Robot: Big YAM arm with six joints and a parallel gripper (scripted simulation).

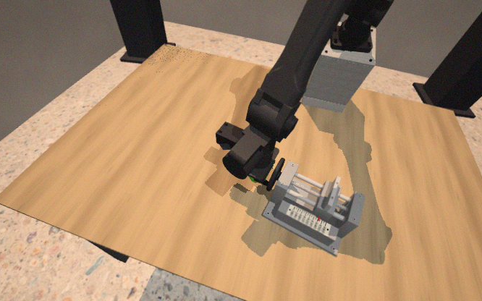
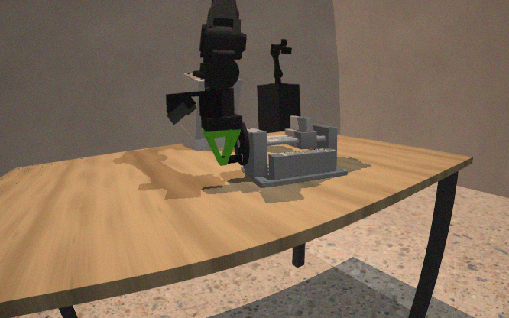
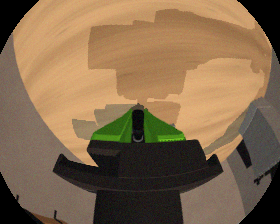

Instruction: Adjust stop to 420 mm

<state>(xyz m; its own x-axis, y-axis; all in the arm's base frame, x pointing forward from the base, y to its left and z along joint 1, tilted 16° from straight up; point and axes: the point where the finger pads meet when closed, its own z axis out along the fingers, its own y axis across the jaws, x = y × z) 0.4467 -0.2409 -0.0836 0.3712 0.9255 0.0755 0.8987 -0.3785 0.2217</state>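
My hand is 30 mm to the right of the black handwheel, 10 mm below it and 10 mm short of it. Also, from my hand: sliding stop block (170 mm to the left, 60 mm ahead, 40 mm above).
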